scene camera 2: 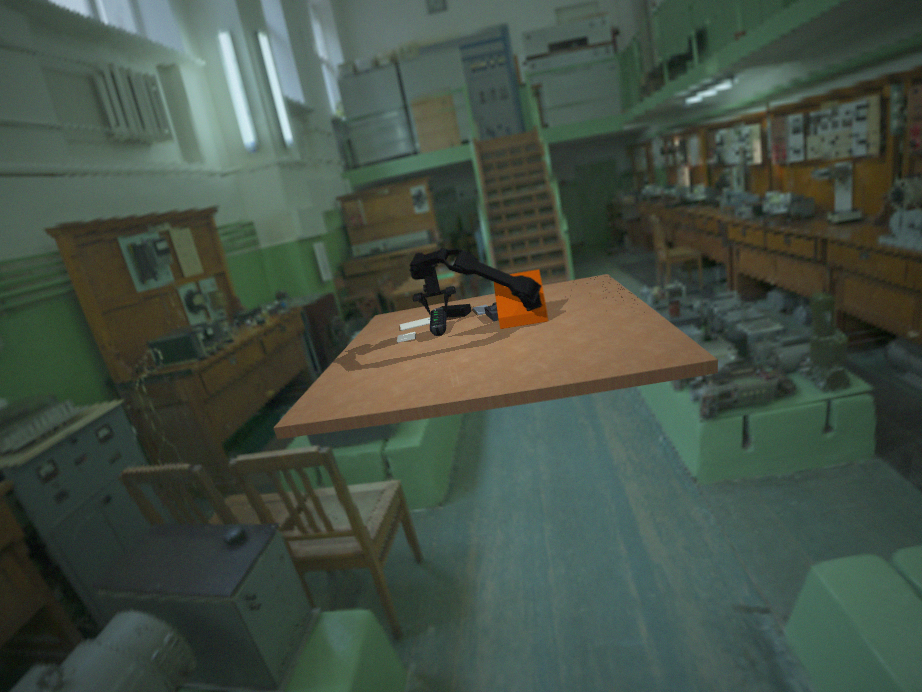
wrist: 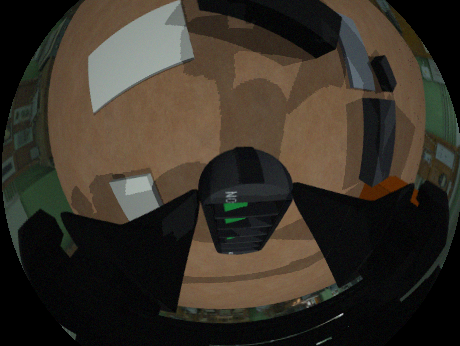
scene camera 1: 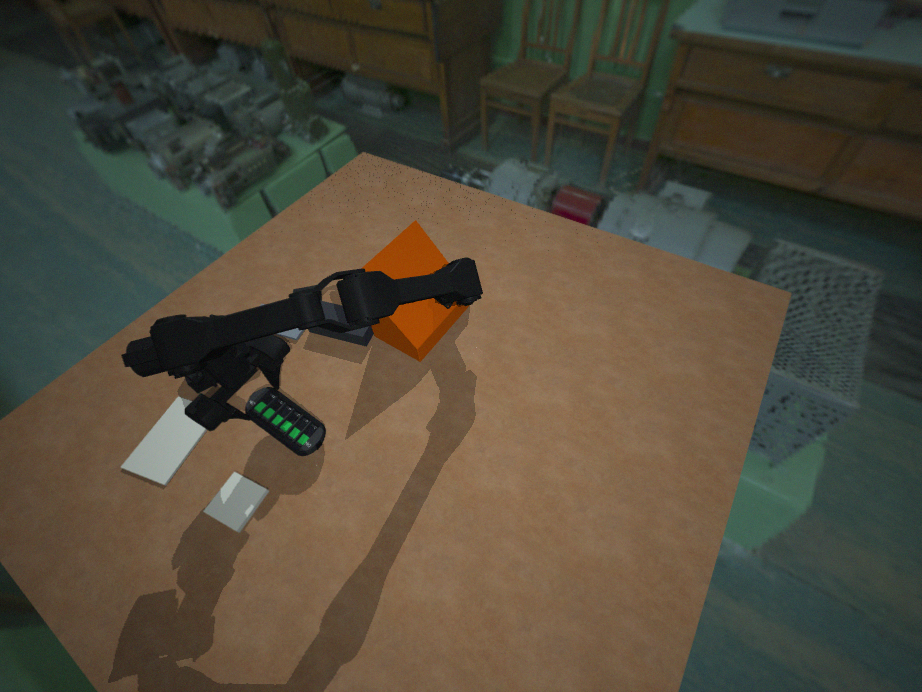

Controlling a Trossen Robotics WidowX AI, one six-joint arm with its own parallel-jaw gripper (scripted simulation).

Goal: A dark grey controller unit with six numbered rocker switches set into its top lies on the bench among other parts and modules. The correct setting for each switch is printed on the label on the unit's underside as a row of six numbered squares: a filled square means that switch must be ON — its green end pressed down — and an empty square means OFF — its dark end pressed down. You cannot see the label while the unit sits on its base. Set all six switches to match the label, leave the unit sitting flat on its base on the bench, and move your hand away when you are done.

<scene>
The pictures show: the gripper, a grey plate and a small white plate.
The gripper is seen too in the wrist view.
</scene>
